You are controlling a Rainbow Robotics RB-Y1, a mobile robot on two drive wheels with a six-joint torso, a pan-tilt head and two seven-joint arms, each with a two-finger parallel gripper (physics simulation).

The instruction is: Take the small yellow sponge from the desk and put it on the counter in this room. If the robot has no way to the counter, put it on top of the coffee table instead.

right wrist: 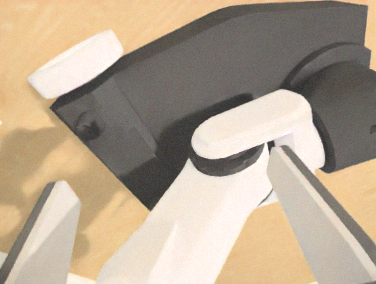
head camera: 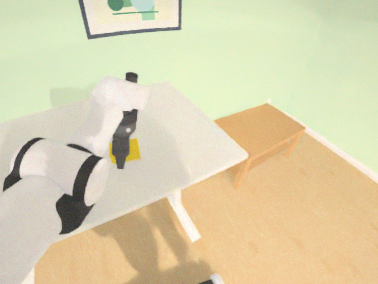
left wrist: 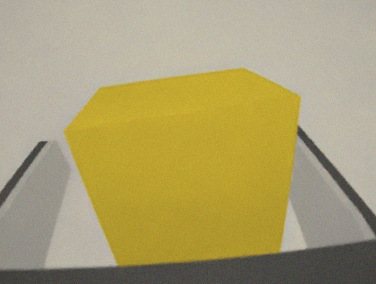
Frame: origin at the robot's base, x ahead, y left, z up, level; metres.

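Seen in the pictures: left gripper, fingertip midpoint: (head camera: 120, 156) (left wrist: 171, 148); right gripper, fingertip midpoint: (right wrist: 173, 175).
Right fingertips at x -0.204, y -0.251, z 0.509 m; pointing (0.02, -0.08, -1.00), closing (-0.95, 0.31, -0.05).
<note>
A point is followed by its place in that frame.
The yellow sponge (head camera: 134, 150) @(z 0.994, x 0.462, y 0.022 m) (left wrist: 190, 185) @(z 0.996, x 0.490, y 0.086 m) lies on the white desk (head camera: 200, 145) @(z 0.951, x 0.468, y -0.225 m). My left gripper (head camera: 120, 166) (left wrist: 171, 148) @(z 0.957, x 0.486, y 0.078 m) is open and points down at the sponge. In the left wrist view the sponge stands large between the two spread fingers, and its right edge covers part of the finger at the right of the picture. A strip of desk shows beside the finger at the left. My right gripper (right wrist: 173, 175) @(z 0.509, x -0.204, y -0.251 m) is open over the robot's own base, away from the desk. The low wooden table (head camera: 265, 125) @(z 0.451, x 1.042, y -1.183 m) stands beyond the desk's right corner. A counter does not show.
The robot's dark base (right wrist: 200, 65) @(z 0.170, x -0.239, y -0.172 m) with a white wheel (right wrist: 77, 62) fills much of the right wrist view. A white desk leg (head camera: 184, 217) stands under the desk's front edge. Wooden floor (head camera: 290, 215) @(z 0.001, x 0.283, y -1.130 m) lies in front of the low table. A framed picture (head camera: 135, 33) @(z 1.255, x 1.144, y -0.056 m) hangs on the green wall.
</note>
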